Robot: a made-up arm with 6 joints.
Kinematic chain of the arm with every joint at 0, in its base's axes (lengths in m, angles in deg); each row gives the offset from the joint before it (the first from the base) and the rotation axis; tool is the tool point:
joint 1: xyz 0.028 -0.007 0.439 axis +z
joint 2: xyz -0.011 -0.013 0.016 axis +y
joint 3: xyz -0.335 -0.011 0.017 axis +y
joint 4: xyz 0.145 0.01 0.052 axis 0.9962 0 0.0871
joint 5: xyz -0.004 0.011 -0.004 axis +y
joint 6: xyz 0.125 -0.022 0.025 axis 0.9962 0 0.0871
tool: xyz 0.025 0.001 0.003
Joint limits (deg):
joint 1: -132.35..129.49
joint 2: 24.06..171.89
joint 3: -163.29..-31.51
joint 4: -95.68..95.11
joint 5: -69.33..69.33
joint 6: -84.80..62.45
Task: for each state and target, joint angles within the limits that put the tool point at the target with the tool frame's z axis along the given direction. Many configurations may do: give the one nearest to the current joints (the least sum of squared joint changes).
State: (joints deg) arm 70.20 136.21 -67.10 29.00 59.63 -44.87
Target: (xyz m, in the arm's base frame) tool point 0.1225 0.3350 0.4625 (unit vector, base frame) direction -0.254 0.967 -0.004
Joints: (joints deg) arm 70.97 133.34 -83.87 22.41 54.09 -47.51
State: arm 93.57 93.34 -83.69 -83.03 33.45 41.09
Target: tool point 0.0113 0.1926 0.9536 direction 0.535 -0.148 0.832
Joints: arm 101.32 80.07 -99.64 -32.88 3.93 62.45
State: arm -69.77 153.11 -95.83 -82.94 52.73 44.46
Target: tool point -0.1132 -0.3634 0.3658 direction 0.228 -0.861 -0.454
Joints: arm -93.05 149.32 -65.62 -78.39 48.93 42.44
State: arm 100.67 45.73 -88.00 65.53 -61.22 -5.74
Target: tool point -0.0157 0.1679 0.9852 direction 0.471 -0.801 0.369
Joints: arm 128.36 89.96 -93.48 20.90 -68.94 -17.42
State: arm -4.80 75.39 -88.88 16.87 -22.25 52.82
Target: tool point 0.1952 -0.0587 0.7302 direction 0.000 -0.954 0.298
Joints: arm -3.74 66.96 -38.83 20.07 -13.84 52.67
